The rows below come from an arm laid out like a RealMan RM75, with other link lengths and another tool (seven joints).
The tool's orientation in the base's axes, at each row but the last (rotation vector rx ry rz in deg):
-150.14 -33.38 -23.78
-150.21 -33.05 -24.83
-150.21 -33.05 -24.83
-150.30 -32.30 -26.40
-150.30 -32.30 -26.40
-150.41 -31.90 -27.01
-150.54 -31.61 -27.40
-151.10 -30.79 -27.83
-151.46 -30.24 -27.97
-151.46 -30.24 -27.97
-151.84 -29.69 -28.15
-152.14 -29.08 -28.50
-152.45 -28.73 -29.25
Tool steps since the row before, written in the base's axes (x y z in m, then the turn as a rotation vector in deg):
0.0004 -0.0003 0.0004 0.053 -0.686 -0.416
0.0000 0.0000 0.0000 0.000 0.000 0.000
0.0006 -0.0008 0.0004 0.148 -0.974 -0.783
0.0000 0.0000 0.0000 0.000 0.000 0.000
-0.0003 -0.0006 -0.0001 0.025 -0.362 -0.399
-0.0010 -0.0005 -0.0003 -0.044 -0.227 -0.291
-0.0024 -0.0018 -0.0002 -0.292 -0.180 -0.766
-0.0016 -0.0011 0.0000 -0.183 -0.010 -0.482
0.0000 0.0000 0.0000 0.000 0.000 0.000
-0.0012 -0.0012 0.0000 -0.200 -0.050 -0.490
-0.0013 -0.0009 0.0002 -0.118 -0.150 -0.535
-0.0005 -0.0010 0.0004 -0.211 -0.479 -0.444
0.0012 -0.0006 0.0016 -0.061 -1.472 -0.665
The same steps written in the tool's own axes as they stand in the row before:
0.0004 0.0003 -0.0004 -0.336 0.728 0.055
0.0000 0.0000 0.0000 0.000 0.000 0.000
0.0004 0.0008 -0.0006 -0.487 1.131 0.259
0.0000 0.0000 0.0000 0.000 0.000 0.000
-0.0005 0.0004 -0.0003 -0.250 0.442 0.182
-0.0011 0.0001 -0.0002 -0.225 0.264 0.135
-0.0027 0.0005 -0.0012 -0.617 0.266 0.503
-0.0017 0.0002 -0.0009 -0.357 0.081 0.363
0.0000 0.0000 0.0000 0.000 0.000 0.000
-0.0014 0.0005 -0.0008 -0.387 0.110 0.348
-0.0013 0.0002 -0.0009 -0.362 0.244 0.364
-0.0005 0.0005 -0.0009 -0.496 0.460 0.118
0.0015 0.0005 -0.0013 -0.723 1.443 -0.076

